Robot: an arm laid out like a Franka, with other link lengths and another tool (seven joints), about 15 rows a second.
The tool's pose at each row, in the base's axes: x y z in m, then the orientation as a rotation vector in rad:
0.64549 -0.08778 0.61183 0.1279 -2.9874 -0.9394
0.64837 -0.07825 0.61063 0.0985 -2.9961 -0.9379
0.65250 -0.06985 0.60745 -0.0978 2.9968 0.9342
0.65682 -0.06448 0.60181 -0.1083 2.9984 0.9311
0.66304 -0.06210 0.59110 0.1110 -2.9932 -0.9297
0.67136 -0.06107 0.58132 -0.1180 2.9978 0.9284
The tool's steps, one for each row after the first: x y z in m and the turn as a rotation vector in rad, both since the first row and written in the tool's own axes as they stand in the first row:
-0.00361 0.00688 0.00634 0.0028 -0.0120 0.0160
-0.00834 0.01162 0.01361 0.0052 -0.0136 0.0160
-0.01298 0.01245 0.02117 0.0074 -0.0106 0.0100
-0.01918 0.00780 0.03112 0.0070 -0.0049 0.0098
-0.02739 0.00243 0.03947 0.0090 -0.0097 0.0038

